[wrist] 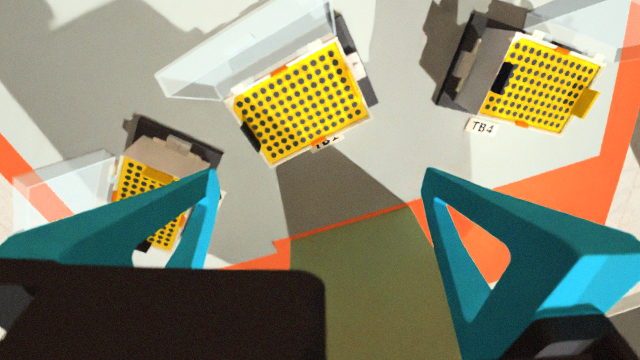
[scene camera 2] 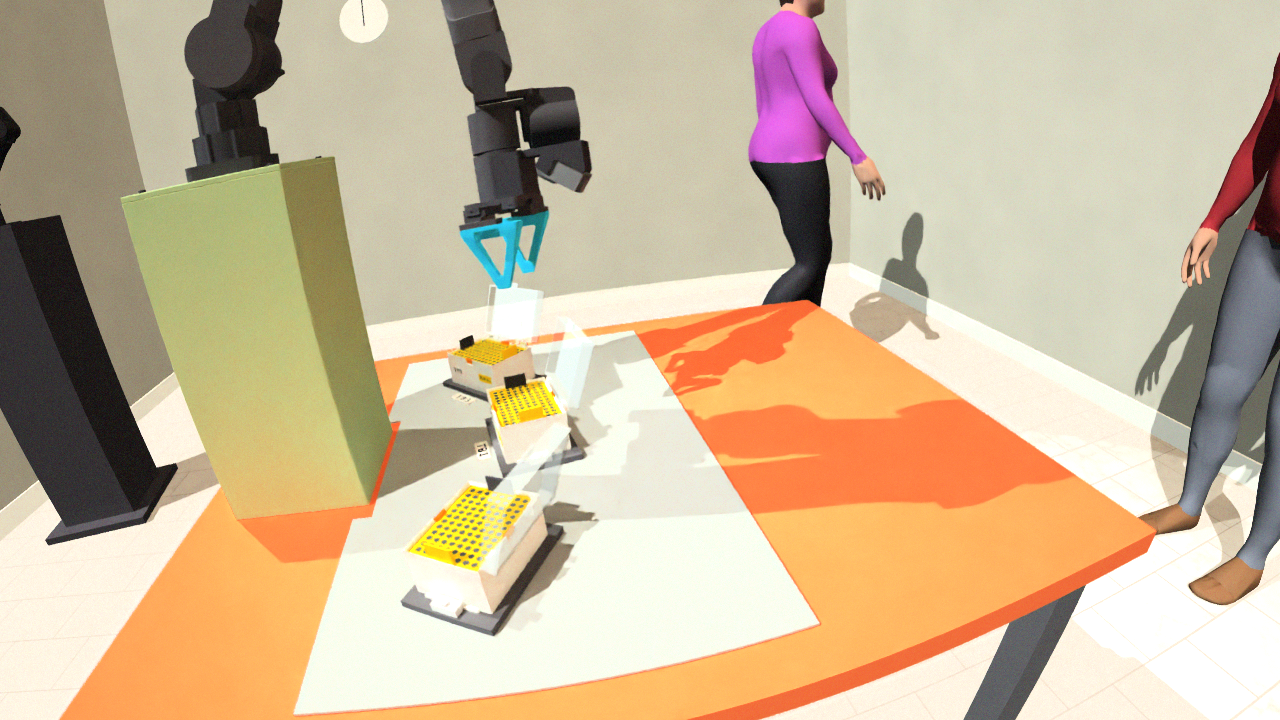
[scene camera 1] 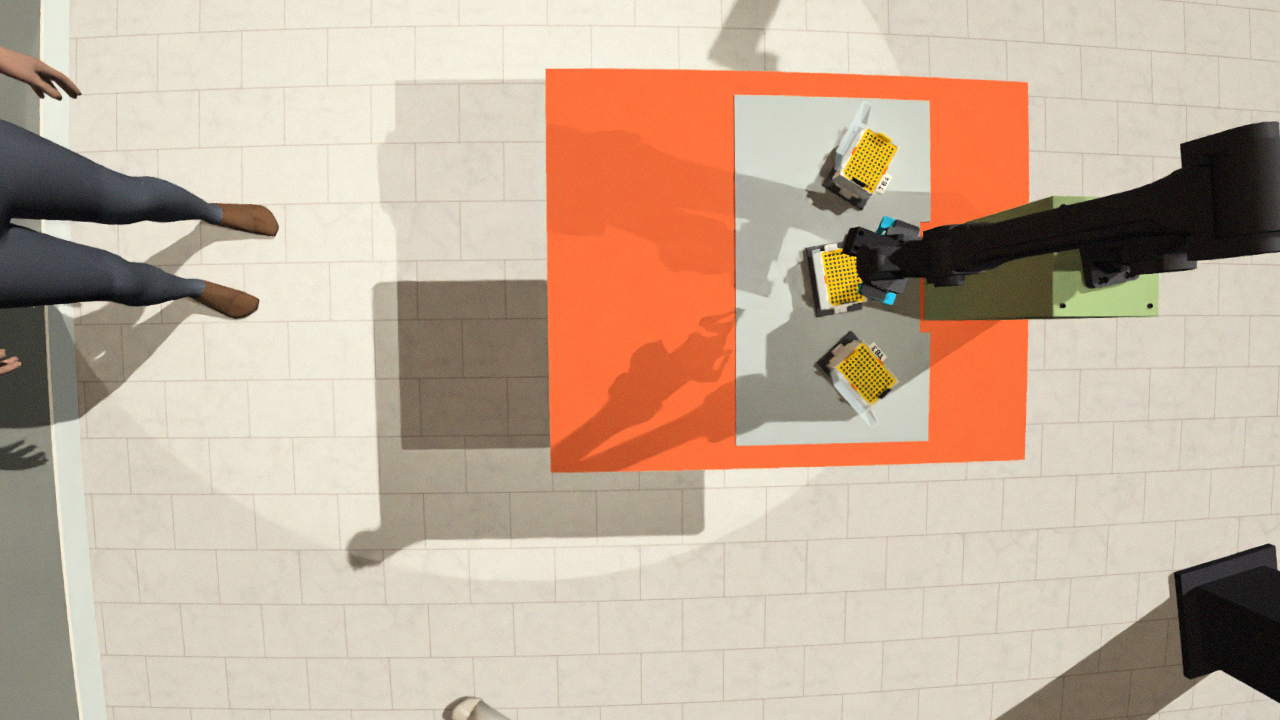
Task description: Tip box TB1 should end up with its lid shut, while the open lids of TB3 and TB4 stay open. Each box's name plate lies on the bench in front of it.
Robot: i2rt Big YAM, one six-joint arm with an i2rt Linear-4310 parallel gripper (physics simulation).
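Pixels of known places: gripper, fingertip midpoint: [wrist: 320, 179] [scene camera 2: 517, 279]; arm's base at its link origin: [scene camera 2: 237, 173] [scene camera 1: 1103, 248].
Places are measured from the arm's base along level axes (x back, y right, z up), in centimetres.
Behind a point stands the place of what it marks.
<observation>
TB1 [scene camera 1: 839, 277] {y 4.2, x -31.0, z -35.3 cm} [scene camera 2: 526, 413] {y 9.9, x -29.4, z -34.0 cm} [wrist: 302, 102] {y 4.7, x -30.5, z -35.2 cm} is the middle box, with a yellow perforated rack inside. Its clear lid [scene camera 2: 573, 362] {y 5.1, x -37.4, z -30.9 cm} [wrist: 240, 62] {y 2.3, x -36.7, z -33.0 cm} stands open at the back. Its name plate [scene camera 2: 482, 449] {y 3.8, x -23.5, z -40.8 cm} [wrist: 327, 143] {y 4.0, x -22.9, z -40.8 cm} lies in front, partly hidden in the wrist view. TB4 [scene camera 1: 870, 161] {y 27.2, x -19.3, z -35.3 cm} [scene camera 2: 474, 537] {y 29.3, x -19.2, z -35.3 cm} [wrist: 542, 85] {y 27.7, x -19.7, z -35.2 cm} has its lid [scene camera 1: 853, 131] {y 32.0, x -25.8, z -26.5 cm} [scene camera 2: 537, 467] {y 33.6, x -25.7, z -26.8 cm} open. TB3 [scene camera 1: 863, 372] {y -16.8, x -29.6, z -35.3 cm} [scene camera 2: 490, 362] {y -12.8, x -28.6, z -35.3 cm} [wrist: 140, 175] {y -13.3, x -33.1, z -33.5 cm} also has its lid [scene camera 2: 516, 313] {y -20.9, x -35.4, z -30.9 cm} [wrist: 65, 185] {y -18.6, x -36.7, z -31.1 cm} open; a finger partly hides this box in the wrist view. My gripper [scene camera 1: 881, 261] {y 5.8, x -31.5, z -18.5 cm} [scene camera 2: 517, 277] {y 5.8, x -31.5, z -18.5 cm} [wrist: 320, 179] {y 5.8, x -31.5, z -18.5 cm} is open and empty, above TB1's front side.
The boxes stand on a grey mat [scene camera 1: 760, 420] {y -23.3, x -52.5, z -41.0 cm} [scene camera 2: 698, 573] {y 37.1, x -37.9, z -41.0 cm} [wrist: 400, 30] {y 17.2, x -30.6, z -41.0 cm} on an orange bench [scene camera 1: 626, 402] {y -13.0, x -80.9, z -41.2 cm} [scene camera 2: 939, 537] {y 46.3, x -61.6, z -41.3 cm}. The green pedestal [scene camera 1: 1109, 300] {y -8.5, x -0.6, z 0.1 cm} [scene camera 2: 241, 358] {y 8.0, x 2.5, z -20.0 cm} [wrist: 360, 280] {y 0.2, x -9.2, z -30.4 cm} stands at the mat's front edge. People stand beyond the bench.
</observation>
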